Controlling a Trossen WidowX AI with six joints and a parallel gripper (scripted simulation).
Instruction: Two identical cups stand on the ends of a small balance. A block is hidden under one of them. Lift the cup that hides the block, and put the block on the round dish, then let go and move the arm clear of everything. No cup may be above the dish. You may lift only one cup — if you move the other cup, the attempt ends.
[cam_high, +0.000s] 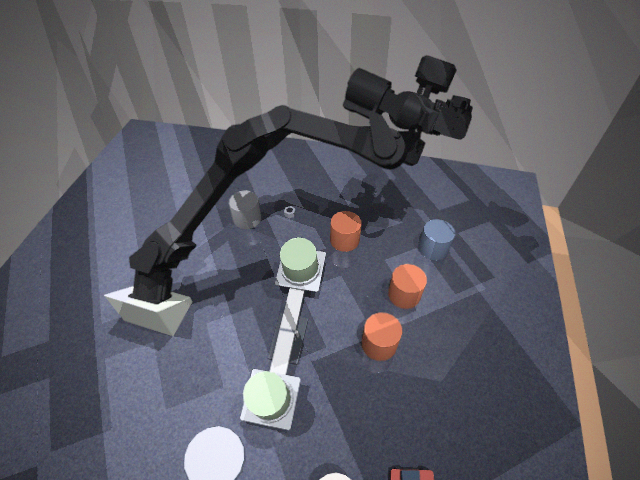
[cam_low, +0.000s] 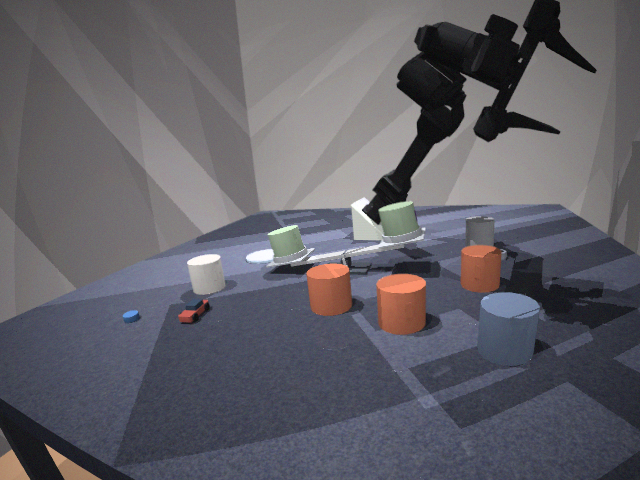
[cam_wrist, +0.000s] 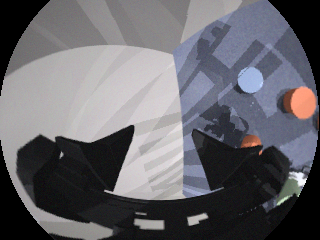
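My gripper tip is 520 mm to the left of the pale block, 260 mm above it and 190 mm past it. Also, from my gripper tip: grey cylinder: 380 mm behind, 260 mm below, 110 mm to the right; blue cylinder: 260 mm below, 80 mm to the right, 70 mm ahead; nut: 290 mm below, 280 mm behind, 60 mm to the right.
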